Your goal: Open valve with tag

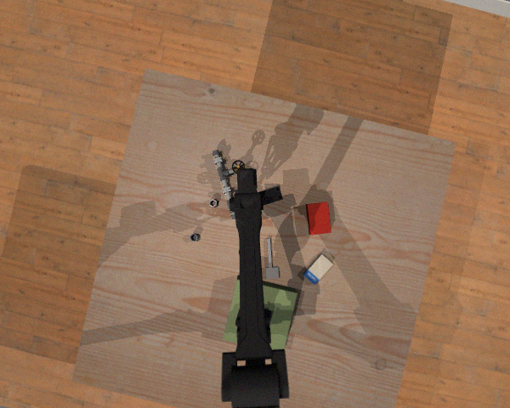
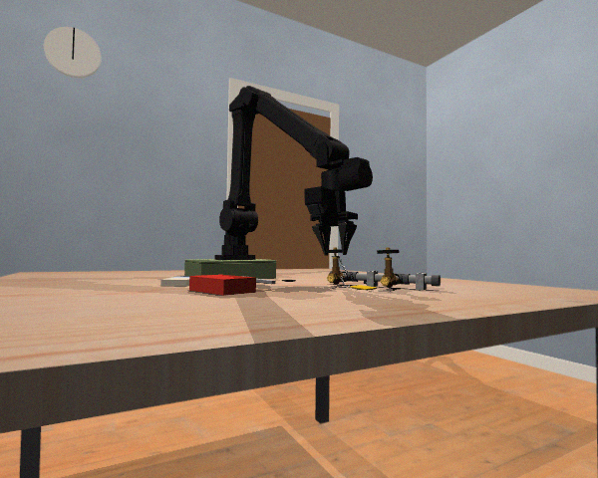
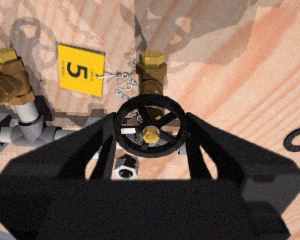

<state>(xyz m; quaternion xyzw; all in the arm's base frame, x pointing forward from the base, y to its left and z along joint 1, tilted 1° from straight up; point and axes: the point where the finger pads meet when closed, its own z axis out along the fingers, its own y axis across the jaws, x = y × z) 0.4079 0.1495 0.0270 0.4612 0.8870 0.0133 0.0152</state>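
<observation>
The yellow tag is 8 cm below my hand, 6 cm ahead of it and 4 cm to the left of it. From my hand the other things lie so: grey tool (20 cm behind, 16 cm to the right, 8 cm below); then red block (28 cm to the right, 7 cm below, 2 cm ahead).
</observation>
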